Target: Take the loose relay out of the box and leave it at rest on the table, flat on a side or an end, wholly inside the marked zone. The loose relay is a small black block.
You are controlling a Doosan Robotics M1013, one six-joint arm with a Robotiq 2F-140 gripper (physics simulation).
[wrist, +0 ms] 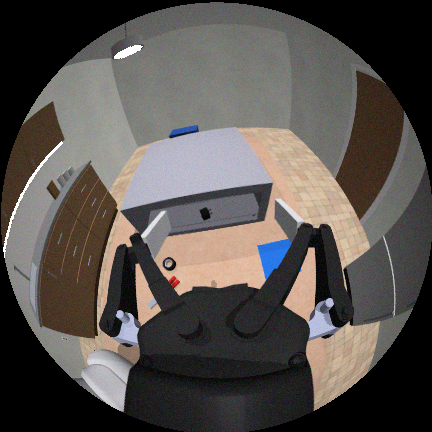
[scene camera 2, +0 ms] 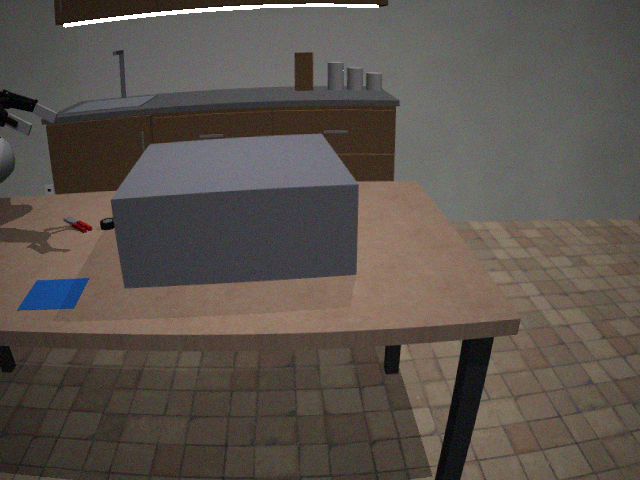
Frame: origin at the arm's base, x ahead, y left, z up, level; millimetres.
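Seen in the pictures: gripper, fingertip midpoint: [wrist: 220, 213] [scene camera 2: 43, 124].
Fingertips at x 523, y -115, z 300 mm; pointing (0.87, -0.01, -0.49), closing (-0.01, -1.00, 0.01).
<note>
A point is followed by its place in that frame.
A grey box [scene camera 2: 237, 235] @[x 993, y -257, z 58 mm] [wrist: 200, 165] @[x 858, y -54, z 154 mm] stands on the table [scene camera 2: 408, 248] @[x 1385, y -112, z -49 mm] [wrist: 225, 255] @[x 603, y -108, z -49 mm], its open side facing my gripper. The loose relay [wrist: 205, 213] @[x 752, y -49, z 11 mm], a small black block, lies inside on the box floor, near the middle of the opening; the box walls hide it in scene camera 2. The marked zone, a blue square [scene camera 2: 54, 293] @[x 566, y -299, z -48 mm] [wrist: 276, 254] @[x 581, y -291, z -48 mm], lies flat on the table outside the box; a finger covers part of it in the wrist view. My gripper [scene camera 2: 38, 119] @[x 523, y -115, z 300 mm] [wrist: 220, 213] @[x 523, y -115, z 300 mm] is open and empty, above the table and in front of the box opening, apart from the relay.
Red-handled pliers [scene camera 2: 81, 225] @[x 492, y 103, z -43 mm] [wrist: 173, 282] @[x 508, y 76, z -37 mm] and a black tape roll [scene camera 2: 107, 223] @[x 587, y 78, z -30 mm] [wrist: 169, 263] @[x 574, y 88, z -30 mm] lie on the table in front of the box. The box's top and side walls bound its opening. A kitchen counter [scene camera 2: 227, 98] stands behind the table.
</note>
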